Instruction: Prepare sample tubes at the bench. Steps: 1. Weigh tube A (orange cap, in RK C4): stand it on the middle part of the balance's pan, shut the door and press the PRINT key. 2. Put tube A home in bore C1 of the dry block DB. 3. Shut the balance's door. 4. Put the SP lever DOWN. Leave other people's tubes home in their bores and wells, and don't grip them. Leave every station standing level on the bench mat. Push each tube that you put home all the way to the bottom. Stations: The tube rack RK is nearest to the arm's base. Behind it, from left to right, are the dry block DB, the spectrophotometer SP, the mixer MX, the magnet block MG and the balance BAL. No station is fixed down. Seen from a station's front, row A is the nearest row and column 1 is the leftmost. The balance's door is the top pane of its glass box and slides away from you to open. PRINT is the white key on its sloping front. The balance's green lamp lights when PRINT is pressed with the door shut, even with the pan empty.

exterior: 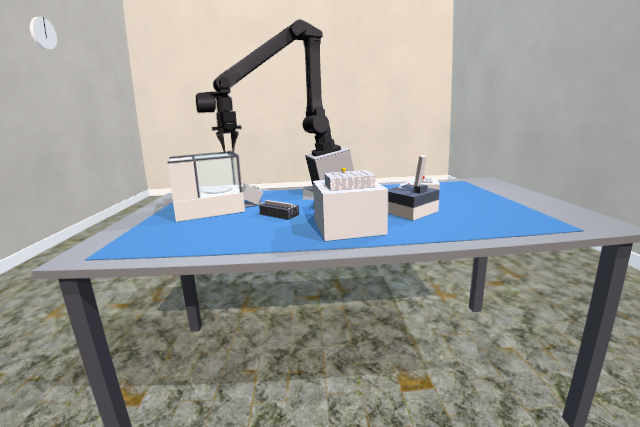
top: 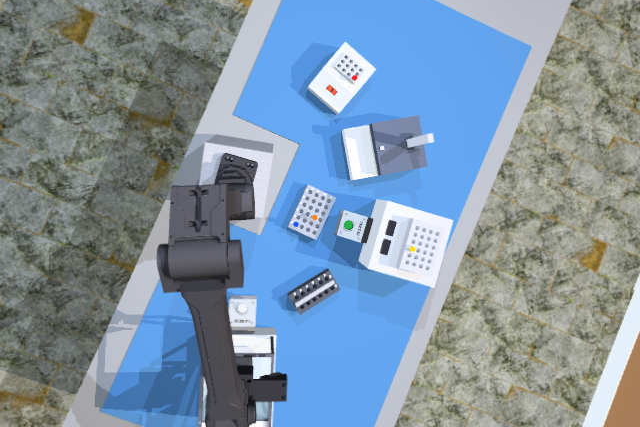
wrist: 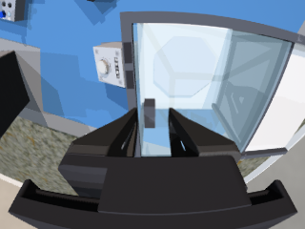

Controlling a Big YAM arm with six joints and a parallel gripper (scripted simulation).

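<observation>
Now: hand 10 mm short of the balance door, 30 mm to the left of it and 10 mm above it. From my hand the other things lie so: tube rack RK 90 mm ahead, 380 mm to the left, 210 mm below; then white key 20 mm behind, 90 mm to the left, 150 mm below; then black magnet block 150 mm ahead, 170 mm to the left, 200 mm below.
</observation>
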